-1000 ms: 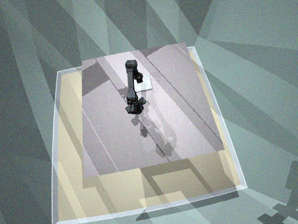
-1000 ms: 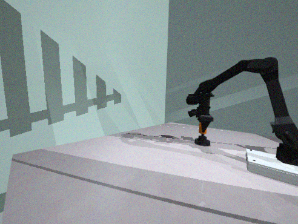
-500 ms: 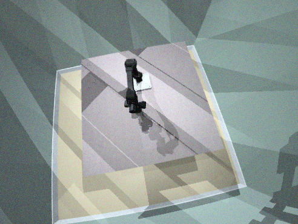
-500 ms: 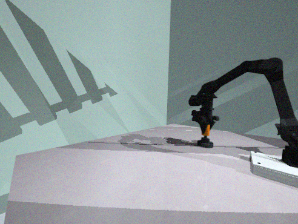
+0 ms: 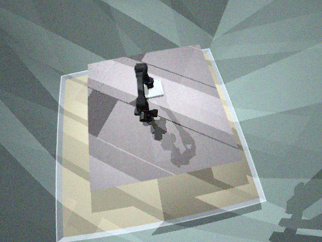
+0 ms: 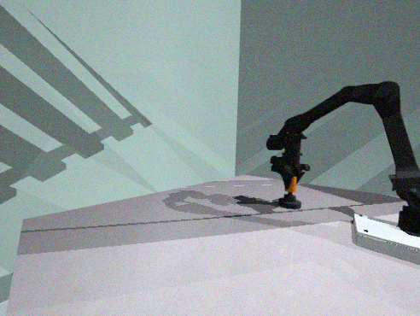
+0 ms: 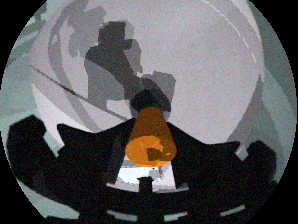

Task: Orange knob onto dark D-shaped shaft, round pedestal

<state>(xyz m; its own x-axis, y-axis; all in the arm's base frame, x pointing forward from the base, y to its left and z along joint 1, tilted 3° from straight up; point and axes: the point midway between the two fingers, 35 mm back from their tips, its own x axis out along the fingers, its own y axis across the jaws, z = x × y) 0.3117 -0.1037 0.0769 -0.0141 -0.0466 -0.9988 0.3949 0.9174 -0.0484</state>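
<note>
Right now the orange knob is 20 mm above my gripper tip. The rest, counted from my gripper tip: dark round pedestal (40 mm below).
</note>
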